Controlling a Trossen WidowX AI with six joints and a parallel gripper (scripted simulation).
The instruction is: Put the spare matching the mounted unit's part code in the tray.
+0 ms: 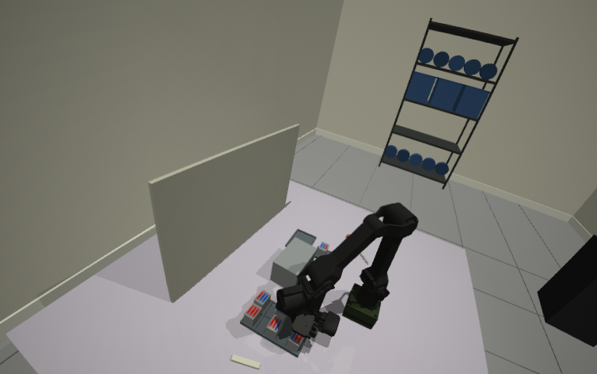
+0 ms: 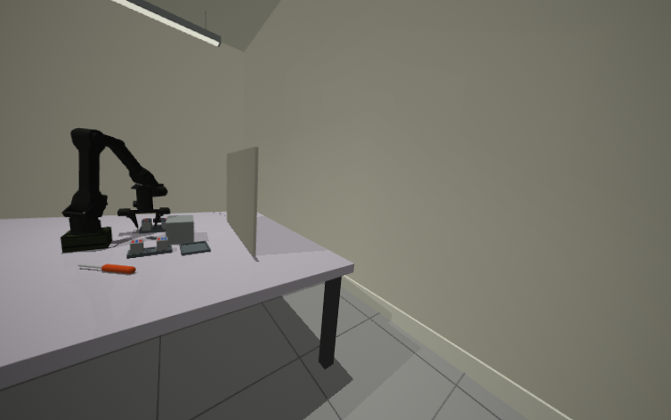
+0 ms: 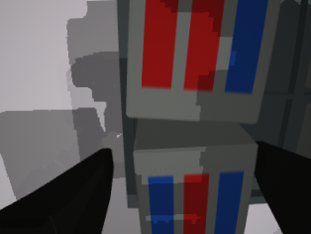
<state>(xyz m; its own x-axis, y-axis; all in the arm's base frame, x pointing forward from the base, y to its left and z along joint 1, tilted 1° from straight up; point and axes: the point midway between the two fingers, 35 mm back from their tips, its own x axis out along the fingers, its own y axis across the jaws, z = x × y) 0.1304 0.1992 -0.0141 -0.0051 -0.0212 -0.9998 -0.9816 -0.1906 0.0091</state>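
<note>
Right now the tray is 220 mm ahead of my gripper tip, 330 mm to the right of it and 10 mm below it. From my gripper tip the other things lie so: grey spare (20 mm above); then small dark piece (50 mm ahead, 130 mm to the right, 20 mm below); then grey mounted unit (160 mm ahead, 160 mm to the right, 30 mm above).
</note>
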